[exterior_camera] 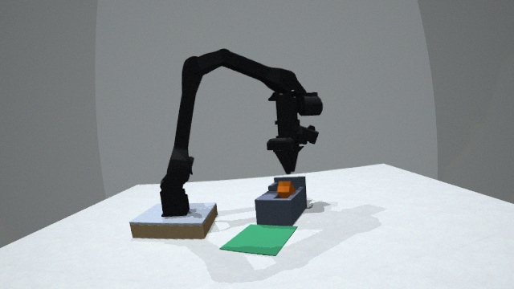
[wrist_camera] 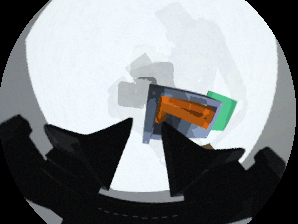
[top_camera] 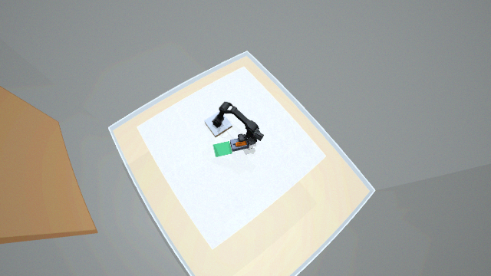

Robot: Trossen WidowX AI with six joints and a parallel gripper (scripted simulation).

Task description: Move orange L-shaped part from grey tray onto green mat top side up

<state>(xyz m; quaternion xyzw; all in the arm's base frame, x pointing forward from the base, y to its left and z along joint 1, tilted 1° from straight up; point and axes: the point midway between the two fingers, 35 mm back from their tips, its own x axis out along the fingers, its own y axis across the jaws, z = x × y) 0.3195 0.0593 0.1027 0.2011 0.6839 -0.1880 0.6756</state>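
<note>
The orange L-shaped part is 6 cm below my gripper tip, 4 cm to the right of it and 3 cm behind it. Round my gripper tip: green mat (19 cm to the right, 12 cm behind, 11 cm below); grey tray (11 cm below, 6 cm to the right, 4 cm behind).
</note>
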